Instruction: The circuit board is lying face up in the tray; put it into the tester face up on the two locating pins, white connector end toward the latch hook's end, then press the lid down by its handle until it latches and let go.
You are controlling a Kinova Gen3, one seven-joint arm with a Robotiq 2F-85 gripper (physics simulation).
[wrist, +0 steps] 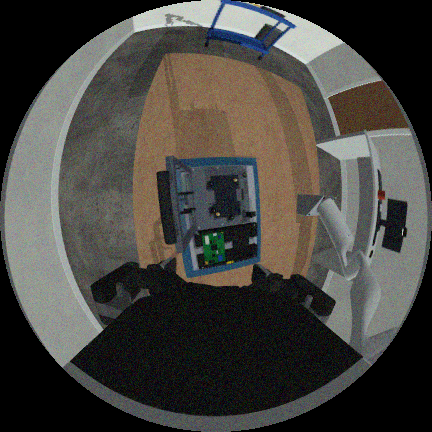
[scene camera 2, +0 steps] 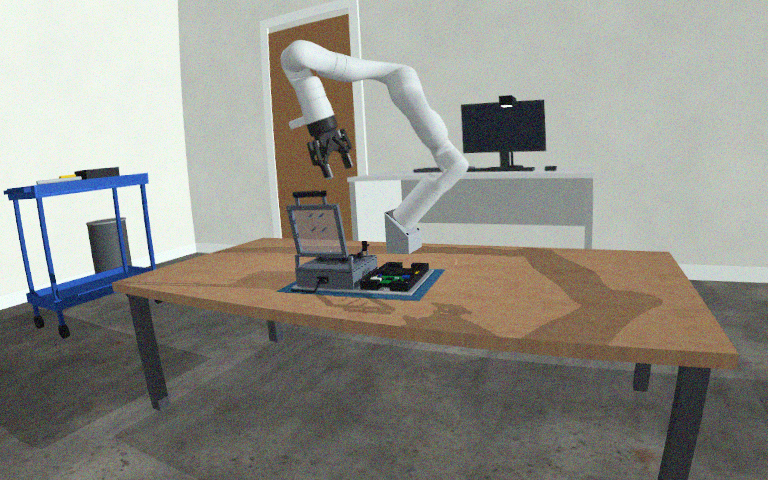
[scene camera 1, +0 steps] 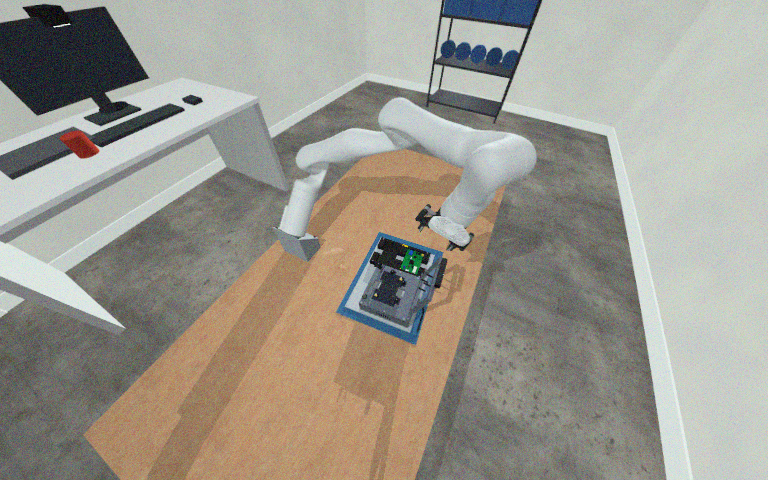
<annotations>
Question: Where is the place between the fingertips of the gripper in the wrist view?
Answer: At 214,269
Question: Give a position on a lid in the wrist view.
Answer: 174,185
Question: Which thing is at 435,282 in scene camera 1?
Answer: A lid.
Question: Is the gripper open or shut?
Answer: Open.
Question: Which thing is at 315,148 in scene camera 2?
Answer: The gripper.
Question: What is the gripper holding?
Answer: Nothing.
</annotations>
